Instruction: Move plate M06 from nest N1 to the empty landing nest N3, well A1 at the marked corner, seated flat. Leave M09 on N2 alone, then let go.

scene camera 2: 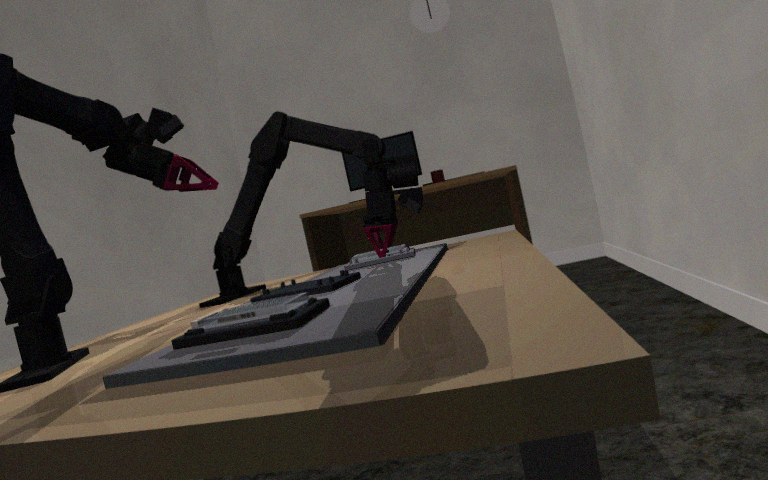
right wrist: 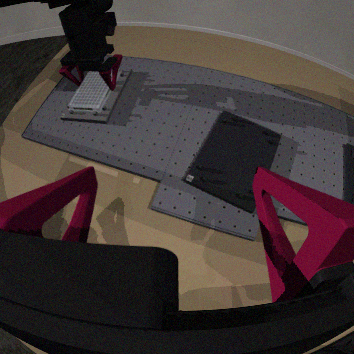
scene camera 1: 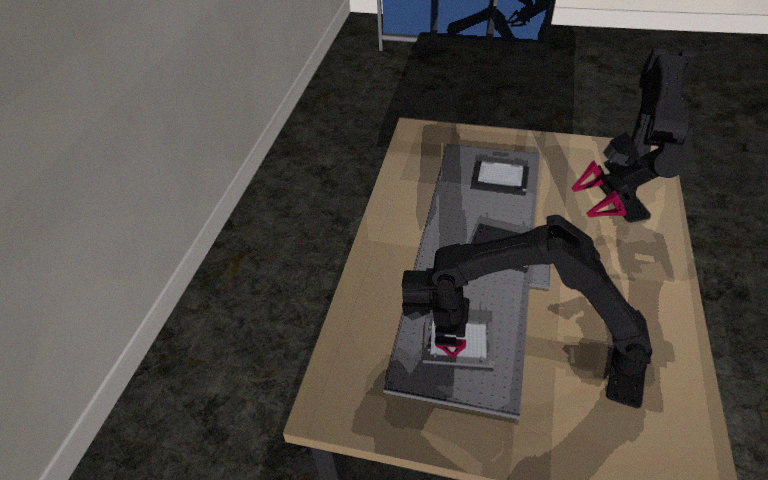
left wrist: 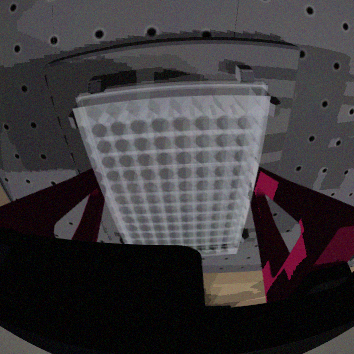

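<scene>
Plate M06 [scene camera 1: 475, 339] [left wrist: 175, 165] [right wrist: 89, 95], a clear well plate, sits in nest N1 [scene camera 1: 458, 363] [left wrist: 285, 65] [right wrist: 85, 118]. My left gripper [scene camera 1: 451, 346] [scene camera 2: 382, 254] [left wrist: 176, 173] [right wrist: 96, 87] points down over it and is shut on its two long sides. Nest N3 [scene camera 1: 498, 229] [scene camera 2: 317, 284] [right wrist: 235, 160] is dark and empty, with a small white mark [right wrist: 190, 178] at one corner. Plate M09 [scene camera 1: 501, 173] [scene camera 2: 249, 314] sits on dark nest N2 [scene camera 1: 475, 180] [scene camera 2: 226, 336]. My right gripper [scene camera 1: 581, 202] [scene camera 2: 216, 185] [right wrist: 174, 175] is open and empty, raised beside the board.
The nests stand on a grey perforated board [scene camera 1: 492, 390] [scene camera 2: 351, 328] [right wrist: 150, 150] on a wooden table [scene camera 1: 351, 294] [scene camera 2: 543, 316]. In scene camera 1 the left forearm passes over part of N3. A wooden shelf [scene camera 2: 521, 209] stands behind the table.
</scene>
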